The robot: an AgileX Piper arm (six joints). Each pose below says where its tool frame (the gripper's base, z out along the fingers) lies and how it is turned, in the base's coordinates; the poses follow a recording.
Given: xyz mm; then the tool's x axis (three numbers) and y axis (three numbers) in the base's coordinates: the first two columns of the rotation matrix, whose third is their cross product.
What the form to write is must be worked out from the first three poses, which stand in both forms.
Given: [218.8 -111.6 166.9 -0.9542 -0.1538 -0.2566 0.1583 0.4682 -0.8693]
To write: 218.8 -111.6 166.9; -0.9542 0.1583 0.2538; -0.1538 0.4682 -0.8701; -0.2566 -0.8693 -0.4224
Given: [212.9 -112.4 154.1 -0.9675 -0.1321 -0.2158 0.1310 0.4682 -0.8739]
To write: 212.9 -112.4 154.1; -0.9675 0.1310 0.2165; -0.1321 0.4682 -0.8738; -0.2158 -0.8739 -0.4357
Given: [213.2 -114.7 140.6 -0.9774 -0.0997 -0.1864 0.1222 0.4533 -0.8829]
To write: 213.2 -114.7 140.6; -0.9774 0.1222 0.1725; -0.0997 0.4533 -0.8857; -0.1864 -0.8829 -0.4309
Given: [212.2 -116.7 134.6 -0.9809 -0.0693 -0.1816 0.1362 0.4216 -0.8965]
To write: 212.2 -116.7 134.6; -0.9809 0.1362 0.1387; -0.0693 0.4216 -0.9041; -0.1816 -0.8965 -0.4041
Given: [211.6 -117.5 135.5 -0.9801 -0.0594 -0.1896 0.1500 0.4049 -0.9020]
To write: 211.6 -117.5 135.5; -0.9801 0.1500 0.1303; -0.0594 0.4049 -0.9125; -0.1896 -0.9020 -0.3879
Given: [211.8 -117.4 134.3 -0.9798 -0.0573 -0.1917 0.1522 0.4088 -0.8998]
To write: 211.8 -117.4 134.3; -0.9798 0.1522 0.1299; -0.0573 0.4088 -0.9108; -0.1917 -0.8998 -0.3918
